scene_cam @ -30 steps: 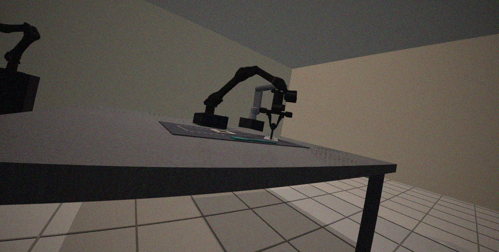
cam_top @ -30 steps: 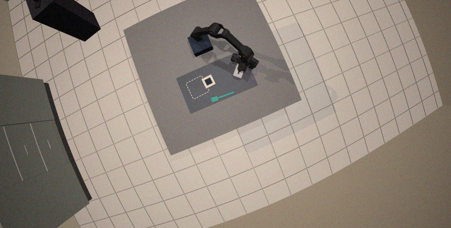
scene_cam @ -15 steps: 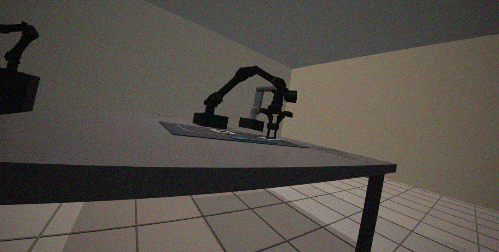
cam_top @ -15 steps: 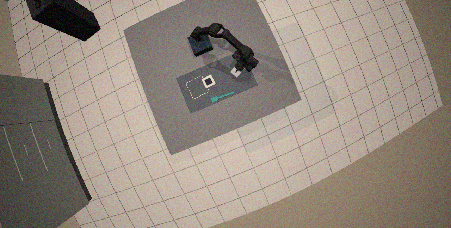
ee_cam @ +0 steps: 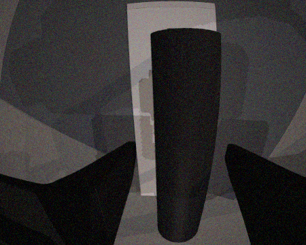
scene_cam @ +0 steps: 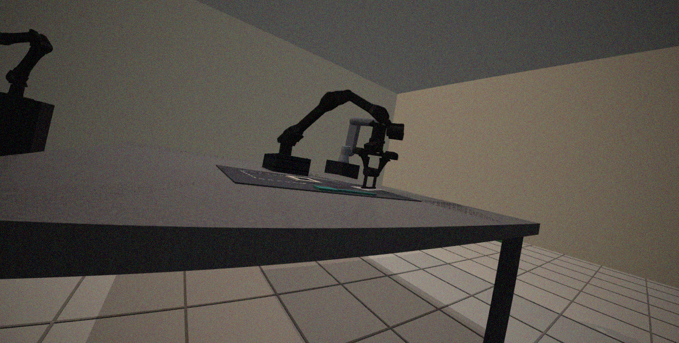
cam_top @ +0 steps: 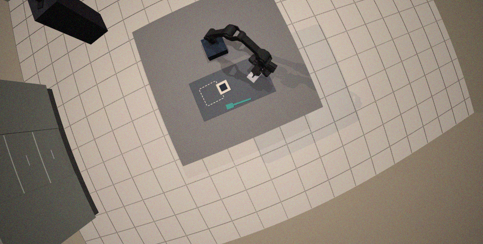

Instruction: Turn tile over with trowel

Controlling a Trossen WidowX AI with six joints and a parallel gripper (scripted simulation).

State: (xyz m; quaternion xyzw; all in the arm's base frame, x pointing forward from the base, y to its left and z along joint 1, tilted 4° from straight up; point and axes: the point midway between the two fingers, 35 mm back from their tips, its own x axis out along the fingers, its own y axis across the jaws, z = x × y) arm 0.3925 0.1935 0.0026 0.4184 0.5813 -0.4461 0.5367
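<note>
Right now the dark-handled trowel is 3 cm below my gripper tip, 2 cm to the right of it and 1 cm ahead of it. Round my gripper tip: teal trowel (30 cm to the right, 14 cm ahead, 6 cm below); tile (31 cm to the right, 6 cm below, 3 cm behind); dark mat (25 cm to the right, 8 cm below).
</note>
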